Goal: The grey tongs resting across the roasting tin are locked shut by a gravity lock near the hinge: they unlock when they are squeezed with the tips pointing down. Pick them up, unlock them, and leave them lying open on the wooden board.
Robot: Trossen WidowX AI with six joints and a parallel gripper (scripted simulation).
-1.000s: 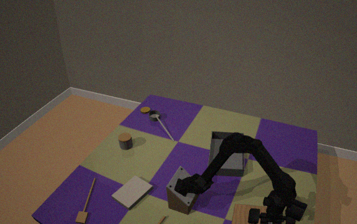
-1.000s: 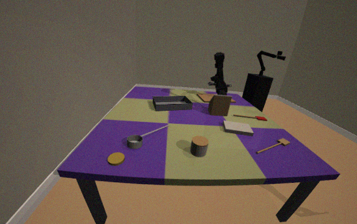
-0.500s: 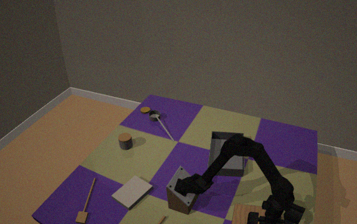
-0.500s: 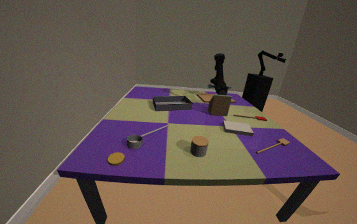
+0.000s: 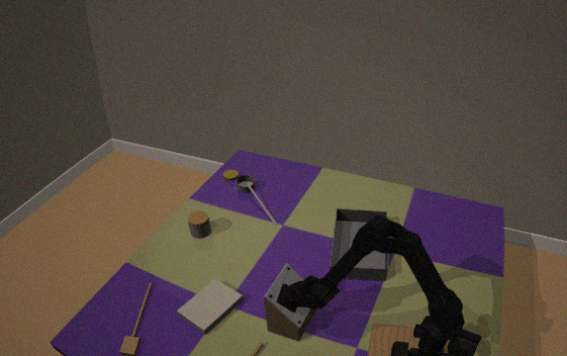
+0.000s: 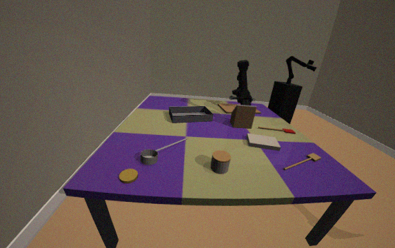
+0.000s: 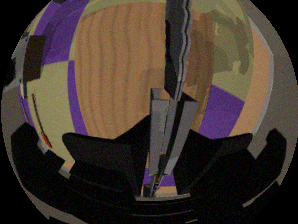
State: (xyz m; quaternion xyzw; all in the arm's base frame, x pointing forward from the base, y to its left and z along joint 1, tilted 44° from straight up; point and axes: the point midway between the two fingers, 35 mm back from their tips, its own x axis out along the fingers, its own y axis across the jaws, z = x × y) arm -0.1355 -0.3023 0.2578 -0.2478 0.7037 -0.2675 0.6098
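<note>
Right now my gripper tip is 5 cm above the wooden board and 3 cm to the right of it. From my gripper tip the other things lie so: grey roasting tin (51 cm ahead, 25 cm to the left, 3 cm below); slab (65 cm to the left, 12 cm ahead, 5 cm below); red spatula (49 cm to the left, 13 cm behind, 5 cm below).
</note>
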